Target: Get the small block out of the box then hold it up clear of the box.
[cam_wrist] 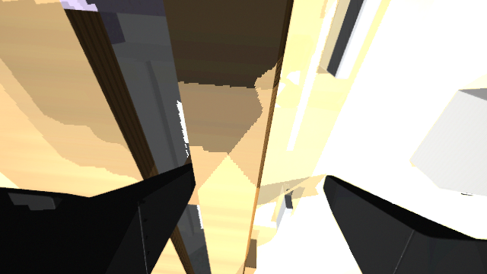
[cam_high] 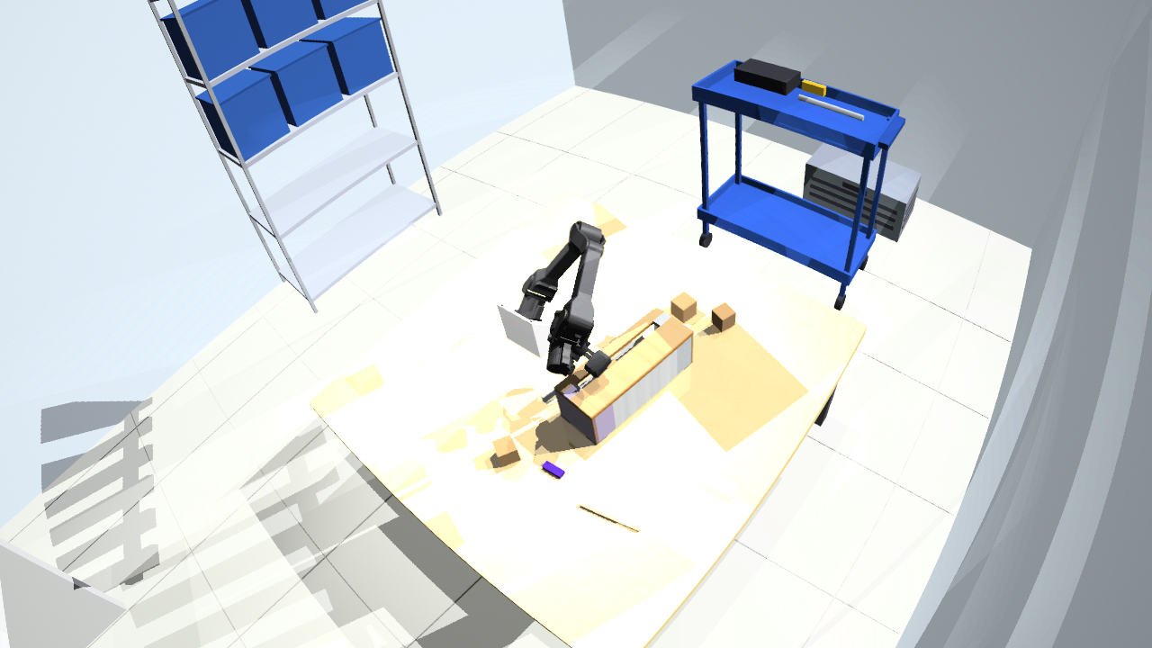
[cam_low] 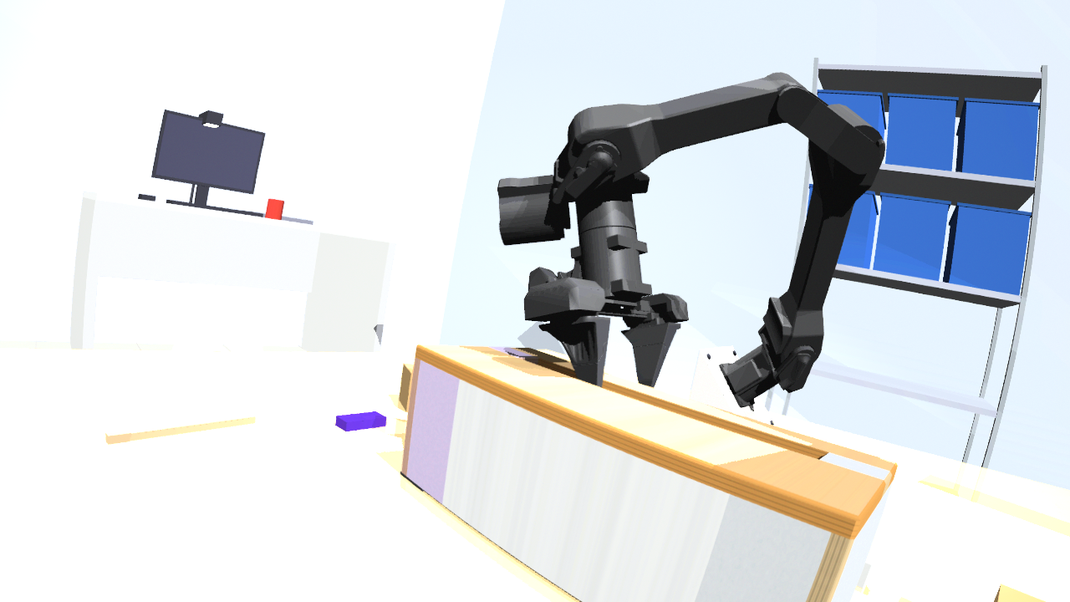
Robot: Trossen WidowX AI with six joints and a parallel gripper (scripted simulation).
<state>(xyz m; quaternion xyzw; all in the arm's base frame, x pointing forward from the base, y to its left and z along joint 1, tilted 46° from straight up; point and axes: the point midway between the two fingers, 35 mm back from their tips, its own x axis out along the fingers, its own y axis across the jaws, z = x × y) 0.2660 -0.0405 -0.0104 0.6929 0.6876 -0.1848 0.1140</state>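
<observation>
Right now my gripper tip is 5 cm short of the small tan block, 3 cm to the right of it and 2 cm above it. Also, from my gripper tip: long wooden box 4 cm ahead, 6 cm to the left, 5 cm below; thin stick 31 cm ahead, 28 cm to the right, 11 cm below; purple piece 10 cm ahead, 27 cm to the right, 10 cm below.
</observation>
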